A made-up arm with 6 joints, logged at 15 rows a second.
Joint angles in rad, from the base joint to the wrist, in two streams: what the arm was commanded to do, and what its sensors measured. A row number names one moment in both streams.
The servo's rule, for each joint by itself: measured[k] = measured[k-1] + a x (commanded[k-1-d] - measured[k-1]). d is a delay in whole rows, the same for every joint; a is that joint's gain. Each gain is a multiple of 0.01, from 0.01 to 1. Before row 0 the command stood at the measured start. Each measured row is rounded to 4 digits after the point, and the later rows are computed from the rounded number. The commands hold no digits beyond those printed.
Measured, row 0: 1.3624 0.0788 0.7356 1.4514 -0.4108 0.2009
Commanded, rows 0 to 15: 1.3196 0.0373 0.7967 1.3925 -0.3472 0.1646; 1.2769 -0.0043 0.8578 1.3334 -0.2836 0.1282; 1.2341 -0.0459 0.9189 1.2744 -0.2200 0.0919; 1.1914 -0.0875 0.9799 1.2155 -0.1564 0.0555; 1.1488 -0.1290 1.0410 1.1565 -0.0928 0.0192; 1.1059 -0.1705 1.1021 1.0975 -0.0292 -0.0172; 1.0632 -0.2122 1.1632 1.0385 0.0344 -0.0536; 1.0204 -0.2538 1.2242 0.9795 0.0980 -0.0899; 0.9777 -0.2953 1.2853 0.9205 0.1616 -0.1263; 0.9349 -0.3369 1.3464 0.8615 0.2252 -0.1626; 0.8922 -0.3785 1.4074 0.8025 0.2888 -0.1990; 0.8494 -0.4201 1.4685 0.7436 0.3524 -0.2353; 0.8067 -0.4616 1.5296 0.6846 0.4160 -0.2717; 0.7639 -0.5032 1.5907 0.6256 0.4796 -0.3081; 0.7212 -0.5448 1.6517 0.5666 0.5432 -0.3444; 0.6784 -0.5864 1.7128 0.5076 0.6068 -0.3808
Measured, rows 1 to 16: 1.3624 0.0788 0.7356 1.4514 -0.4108 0.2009; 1.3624 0.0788 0.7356 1.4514 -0.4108 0.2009; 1.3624 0.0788 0.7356 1.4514 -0.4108 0.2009; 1.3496 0.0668 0.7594 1.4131 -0.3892 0.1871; 1.3278 0.0462 0.7978 1.3613 -0.3533 0.1647; 1.2997 0.0195 0.8450 1.3048 -0.3080 0.1370; 1.2672 -0.0115 0.8976 1.2468 -0.2565 0.1060; 1.2317 -0.0456 0.9535 1.1881 -0.2008 0.0730; 1.1940 -0.0818 1.0115 1.1292 -0.1425 0.0387; 1.1548 -0.1196 1.0707 1.0702 -0.0824 0.0036; 1.1145 -0.1585 1.1306 1.0112 -0.0211 -0.0319; 1.0735 -0.1982 1.1909 0.9522 0.0410 -0.0678; 1.0319 -0.2384 1.2515 0.8932 0.1036 -0.1038; 0.9900 -0.2790 1.3123 0.8342 0.1666 -0.1400; 0.9478 -0.3199 1.3732 0.7753 0.2298 -0.1762; 0.9055 -0.3610 1.4342 0.7163 0.2931 -0.2125
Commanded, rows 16 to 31: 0.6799 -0.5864 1.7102 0.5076 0.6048 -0.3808; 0.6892 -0.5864 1.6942 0.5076 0.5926 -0.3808; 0.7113 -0.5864 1.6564 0.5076 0.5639 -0.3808; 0.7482 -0.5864 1.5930 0.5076 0.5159 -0.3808; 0.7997 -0.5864 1.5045 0.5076 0.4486 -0.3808; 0.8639 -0.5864 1.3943 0.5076 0.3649 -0.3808; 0.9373 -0.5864 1.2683 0.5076 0.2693 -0.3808; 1.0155 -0.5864 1.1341 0.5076 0.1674 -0.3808; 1.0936 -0.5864 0.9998 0.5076 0.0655 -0.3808; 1.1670 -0.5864 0.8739 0.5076 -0.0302 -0.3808; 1.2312 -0.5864 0.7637 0.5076 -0.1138 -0.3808; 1.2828 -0.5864 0.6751 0.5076 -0.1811 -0.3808; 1.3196 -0.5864 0.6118 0.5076 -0.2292 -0.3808; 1.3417 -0.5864 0.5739 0.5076 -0.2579 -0.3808; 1.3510 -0.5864 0.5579 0.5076 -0.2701 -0.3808; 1.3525 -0.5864 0.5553 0.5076 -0.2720 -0.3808
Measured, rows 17 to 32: 0.8630 -0.4022 1.4952 0.6573 0.3565 -0.2488; 0.8205 -0.4436 1.5562 0.5983 0.4200 -0.2851; 0.7779 -0.4850 1.6173 0.5393 0.4835 -0.3215; 0.7485 -0.5144 1.6535 0.5187 0.5247 -0.3440; 0.7307 -0.5353 1.6694 0.5115 0.5478 -0.3580; 0.7249 -0.5501 1.6643 0.5090 0.5533 -0.3667; 0.7319 -0.5606 1.6365 0.5081 0.5406 -0.3721; 0.7522 -0.5681 1.5850 0.5078 0.5093 -0.3754; 0.7857 -0.5734 1.5106 0.5077 0.4602 -0.3775; 0.8312 -0.5772 1.4161 0.5076 0.3953 -0.3788; 0.8865 -0.5799 1.3061 0.5076 0.3178 -0.3796; 0.9486 -0.5818 1.1866 0.5076 0.2320 -0.3801; 1.0141 -0.5831 1.0646 0.5076 0.1429 -0.3804; 1.0792 -0.5841 0.9472 0.5076 0.0556 -0.3806; 1.1403 -0.5848 0.8411 0.5076 -0.0249 -0.3807; 1.1941 -0.5853 0.7517 0.5076 -0.0944 -0.3807
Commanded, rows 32 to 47: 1.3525 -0.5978 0.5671 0.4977 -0.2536 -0.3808; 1.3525 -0.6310 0.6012 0.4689 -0.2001 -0.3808; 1.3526 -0.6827 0.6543 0.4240 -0.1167 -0.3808; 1.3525 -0.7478 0.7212 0.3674 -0.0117 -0.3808; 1.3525 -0.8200 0.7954 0.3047 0.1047 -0.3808; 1.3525 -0.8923 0.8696 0.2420 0.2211 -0.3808; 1.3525 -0.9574 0.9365 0.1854 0.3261 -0.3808; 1.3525 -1.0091 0.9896 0.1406 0.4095 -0.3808; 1.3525 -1.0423 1.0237 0.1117 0.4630 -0.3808; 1.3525 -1.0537 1.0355 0.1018 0.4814 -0.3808; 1.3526 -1.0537 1.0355 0.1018 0.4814 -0.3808; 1.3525 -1.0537 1.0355 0.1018 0.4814 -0.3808; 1.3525 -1.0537 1.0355 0.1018 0.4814 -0.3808; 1.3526 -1.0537 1.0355 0.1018 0.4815 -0.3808; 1.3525 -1.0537 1.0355 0.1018 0.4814 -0.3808; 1.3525 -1.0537 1.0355 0.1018 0.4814 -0.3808
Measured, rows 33 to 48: 1.2384 -0.5856 0.6824 0.5076 -0.1500 -0.3807; 1.2722 -0.5858 0.6338 0.5076 -0.1908 -0.3807; 1.2963 -0.5860 0.6032 0.5076 -0.2184 -0.3807; 1.3132 -0.5894 0.5891 0.5012 -0.2304 -0.3807; 1.3250 -0.6015 0.5938 0.4802 -0.2201 -0.3807; 1.3333 -0.6250 0.6174 0.4437 -0.1849 -0.3807; 1.3391 -0.6606 0.6579 0.3941 -0.1260 -0.3807; 1.3431 -0.7068 0.7115 0.3360 -0.0476 -0.3807; 1.3459 -0.7606 0.7732 0.2749 0.0438 -0.3807; 1.3479 -0.8177 0.8369 0.2167 0.1398 -0.3807; 1.3493 -0.8732 0.8965 0.1672 0.2315 -0.3807; 1.3503 -0.9222 0.9461 0.1311 0.3102 -0.3807; 1.3510 -0.9603 0.9810 0.1121 0.3684 -0.3807; 1.3515 -0.9874 1.0023 0.1054 0.4068 -0.3807; 1.3518 -1.0066 1.0152 0.1031 0.4322 -0.3807; 1.3520 -1.0203 1.0231 0.1023 0.4489 -0.3807
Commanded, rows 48 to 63: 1.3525 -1.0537 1.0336 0.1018 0.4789 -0.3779; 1.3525 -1.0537 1.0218 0.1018 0.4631 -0.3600; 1.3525 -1.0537 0.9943 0.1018 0.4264 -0.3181; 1.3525 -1.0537 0.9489 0.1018 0.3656 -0.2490; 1.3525 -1.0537 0.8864 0.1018 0.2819 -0.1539; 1.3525 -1.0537 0.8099 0.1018 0.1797 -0.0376; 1.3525 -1.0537 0.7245 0.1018 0.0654 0.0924; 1.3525 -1.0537 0.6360 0.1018 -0.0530 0.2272; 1.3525 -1.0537 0.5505 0.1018 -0.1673 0.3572; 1.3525 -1.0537 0.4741 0.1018 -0.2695 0.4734; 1.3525 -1.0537 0.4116 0.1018 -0.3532 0.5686; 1.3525 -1.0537 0.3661 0.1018 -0.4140 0.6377; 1.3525 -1.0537 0.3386 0.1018 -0.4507 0.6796; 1.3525 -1.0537 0.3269 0.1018 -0.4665 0.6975; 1.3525 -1.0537 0.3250 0.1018 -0.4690 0.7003; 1.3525 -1.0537 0.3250 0.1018 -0.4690 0.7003
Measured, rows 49 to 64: 1.3522 -1.0300 1.0279 0.1020 0.4600 -0.3807; 1.3523 -1.0369 1.0309 0.1019 0.4673 -0.3807; 1.3524 -1.0418 1.0327 0.1018 0.4721 -0.3807; 1.3524 -1.0453 1.0331 0.1018 0.4744 -0.3796; 1.3524 -1.0477 1.0287 0.1018 0.4706 -0.3722; 1.3524 -1.0494 1.0153 0.1018 0.4556 -0.3516; 1.3524 -1.0506 0.9894 0.1018 0.4250 -0.3126; 1.3524 -1.0515 0.9492 0.1018 0.3763 -0.2523; 1.3524 -1.0521 0.8949 0.1018 0.3095 -0.1707; 1.3524 -1.0526 0.8284 0.1018 0.2265 -0.0707; 1.3524 -1.0529 0.7534 0.1018 0.1315 0.0425; 1.3524 -1.0531 0.6743 0.1018 0.0299 0.1621; 1.3524 -1.0533 0.5962 0.1018 -0.0719 0.2804; 1.3524 -1.0534 0.5242 0.1018 -0.1675 0.3899; 1.3524 -1.0535 0.4625 0.1018 -0.2513 0.4841; 1.3524 -1.0536 0.4142 0.1018 -0.3191 0.5584
